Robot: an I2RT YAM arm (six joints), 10 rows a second.
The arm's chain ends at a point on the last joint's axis. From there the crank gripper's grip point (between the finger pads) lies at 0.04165 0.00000 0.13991 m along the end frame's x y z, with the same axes.
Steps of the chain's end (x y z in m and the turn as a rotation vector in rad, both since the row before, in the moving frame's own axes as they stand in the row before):
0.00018 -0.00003 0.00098 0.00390 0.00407 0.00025
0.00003 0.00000 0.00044 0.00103 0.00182 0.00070
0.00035 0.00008 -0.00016 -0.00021 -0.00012 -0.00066
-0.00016 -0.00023 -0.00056 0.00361 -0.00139 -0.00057
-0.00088 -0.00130 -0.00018 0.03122 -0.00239 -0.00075
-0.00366 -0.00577 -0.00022 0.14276 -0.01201 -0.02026
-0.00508 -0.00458 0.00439 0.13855 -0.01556 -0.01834
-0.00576 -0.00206 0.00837 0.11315 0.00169 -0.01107
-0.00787 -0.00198 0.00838 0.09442 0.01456 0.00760
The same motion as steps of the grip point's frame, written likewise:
0.00075 -0.00056 0.00081 0.00390 0.00407 0.00025
0.00028 -0.00011 0.00036 0.00103 0.00182 0.00070
0.00033 0.00008 -0.00016 -0.00021 -0.00012 -0.00066
-0.00035 -0.00076 -0.00050 0.00361 -0.00139 -0.00057
-0.00122 -0.00570 -0.00015 0.03122 -0.00239 -0.00075
-0.00555 -0.02653 -0.00121 0.14276 -0.01201 -0.02026
-0.00744 -0.02469 0.00363 0.13855 -0.01556 -0.01834
-0.00561 -0.01831 0.00738 0.11315 0.00169 -0.01107
-0.00579 -0.01482 0.00715 0.09442 0.01456 0.00760

